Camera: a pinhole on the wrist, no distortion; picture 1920 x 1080 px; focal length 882.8 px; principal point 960.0 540.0 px. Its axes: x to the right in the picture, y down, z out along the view. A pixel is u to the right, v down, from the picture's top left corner.
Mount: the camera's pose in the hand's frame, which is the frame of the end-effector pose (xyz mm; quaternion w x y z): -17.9 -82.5 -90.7 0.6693 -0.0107 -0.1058 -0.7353
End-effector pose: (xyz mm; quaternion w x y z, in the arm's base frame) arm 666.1 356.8 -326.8 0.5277 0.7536 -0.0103 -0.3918
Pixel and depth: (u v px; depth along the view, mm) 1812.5 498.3 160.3
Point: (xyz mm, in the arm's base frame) 487.5 404.5 -469.3
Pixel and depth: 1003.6 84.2 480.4
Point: 230.0 224.6 -188.5
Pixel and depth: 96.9 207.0 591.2
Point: 512.3 -89.4 255.0
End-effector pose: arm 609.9 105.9 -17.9 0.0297 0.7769 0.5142 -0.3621
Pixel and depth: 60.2 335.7 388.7
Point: 783.8 -251.1 -231.6
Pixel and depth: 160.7 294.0 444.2
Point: 764.5 -310.8 -249.6
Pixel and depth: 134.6 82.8 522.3
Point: 801.8 -493.2 -230.0
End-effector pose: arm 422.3 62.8 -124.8 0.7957 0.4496 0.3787 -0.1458
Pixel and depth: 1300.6 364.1 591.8
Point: 393.0 -489.9 83.4
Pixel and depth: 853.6 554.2 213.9
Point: 438.3 -47.9 -73.7
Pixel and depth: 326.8 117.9 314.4
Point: 492.6 24.2 182.3
